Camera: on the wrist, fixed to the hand. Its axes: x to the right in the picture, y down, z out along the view.
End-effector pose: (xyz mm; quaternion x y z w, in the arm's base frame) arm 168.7 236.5 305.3 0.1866 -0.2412 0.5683 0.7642
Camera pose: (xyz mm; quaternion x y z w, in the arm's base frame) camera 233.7 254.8 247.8 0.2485 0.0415 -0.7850 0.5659
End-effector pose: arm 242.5 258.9 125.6 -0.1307 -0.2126 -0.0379 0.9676
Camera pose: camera 258.7 185.3 78.9 -0.1240 0.2467 0.9598 0.0516
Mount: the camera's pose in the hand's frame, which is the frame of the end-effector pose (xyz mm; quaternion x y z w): -3.7 -57.7 -67.2 -0.0815 -0.1195 -0.9892 0.0227
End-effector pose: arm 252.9 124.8 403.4 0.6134 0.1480 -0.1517 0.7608
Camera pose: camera 223.1 179.1 340.0 0.2126 -0.5316 0.8173 0.0651
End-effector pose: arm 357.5 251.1 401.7 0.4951 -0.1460 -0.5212 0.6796
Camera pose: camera 371.5 291.2 323.9 -0.0380 -0.4477 0.7552 0.4773
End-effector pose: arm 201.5 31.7 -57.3 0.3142 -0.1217 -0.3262 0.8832
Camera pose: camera 198.1 32.0 -145.9 -0.0166 -0.2291 0.9286 0.2916
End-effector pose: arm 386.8 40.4 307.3 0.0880 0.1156 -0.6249 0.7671
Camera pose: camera 325.1 50.9 244.5 0.2495 -0.0489 0.7741 0.5798
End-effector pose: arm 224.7 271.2 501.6 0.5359 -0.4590 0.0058 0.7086
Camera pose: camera 294.7 299.8 455.4 0.4092 0.4345 -0.8023 0.0106
